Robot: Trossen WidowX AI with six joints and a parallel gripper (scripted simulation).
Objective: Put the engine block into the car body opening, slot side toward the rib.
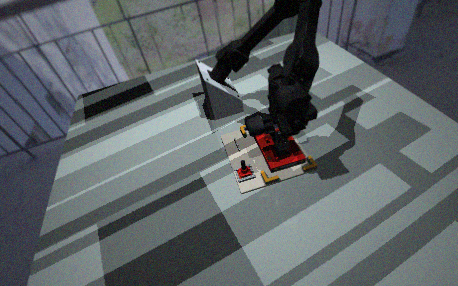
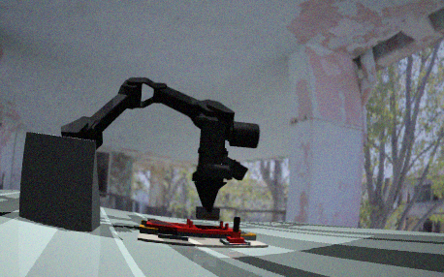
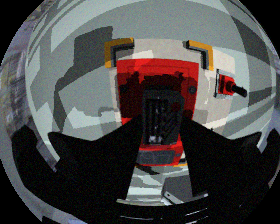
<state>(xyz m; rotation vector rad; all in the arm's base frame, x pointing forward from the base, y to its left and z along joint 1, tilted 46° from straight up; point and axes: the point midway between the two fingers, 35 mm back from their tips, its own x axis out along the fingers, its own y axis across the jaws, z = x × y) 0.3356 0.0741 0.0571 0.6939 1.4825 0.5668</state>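
Now: the engine block 1 cm below my gripper tip. The rest, counted from my gripper tip: black post (3 cm ahead, 13 cm to the right, 3 cm below); then light baseplate (3 cm behind, 3 cm to the right, 5 cm below).
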